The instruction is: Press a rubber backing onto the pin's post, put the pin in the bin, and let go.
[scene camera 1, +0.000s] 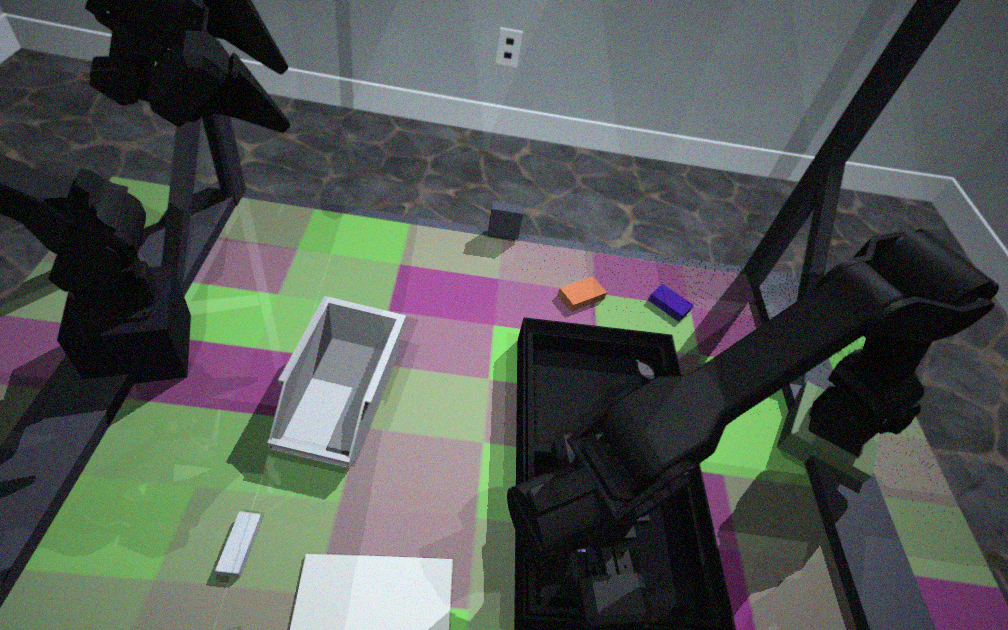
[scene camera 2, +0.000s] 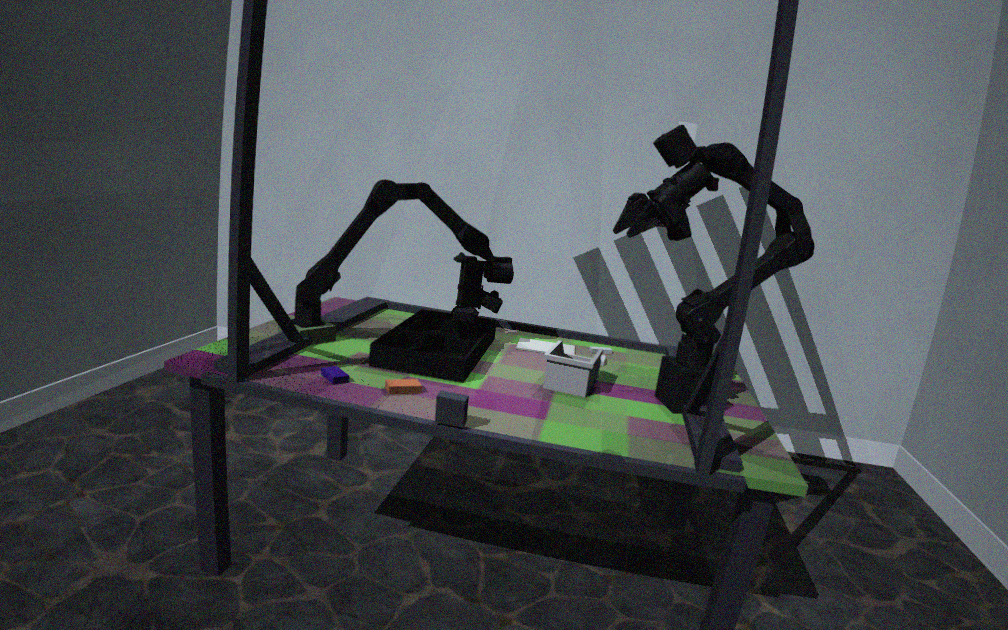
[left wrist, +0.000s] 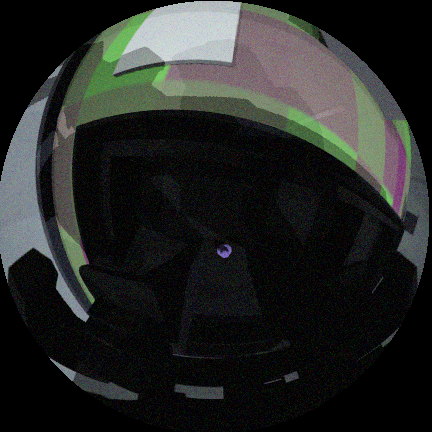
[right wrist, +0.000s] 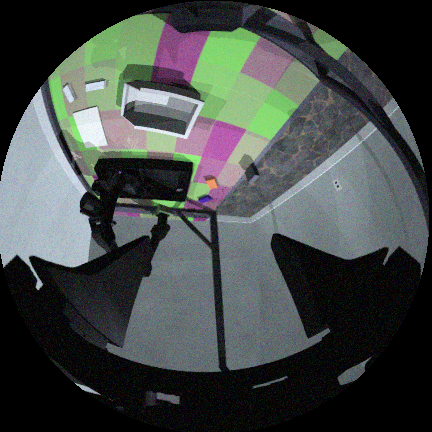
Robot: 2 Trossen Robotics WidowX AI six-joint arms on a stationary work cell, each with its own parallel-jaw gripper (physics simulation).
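Note:
A small purple ring-like piece lies in the black tray; whether it is the backing or the pin I cannot tell. A small pale piece lies near the tray's far end. The bin, seemingly the open light-grey box, stands beside the tray. My left gripper points down at the tray, slightly open and empty, its dark fingertips framing the purple piece; the arm hides it in scene camera 1. My right gripper is wide open, empty, high above the table.
An orange block and a blue block lie beyond the tray. A dark block stands at the table's edge. A white bar and a white slab lie in front.

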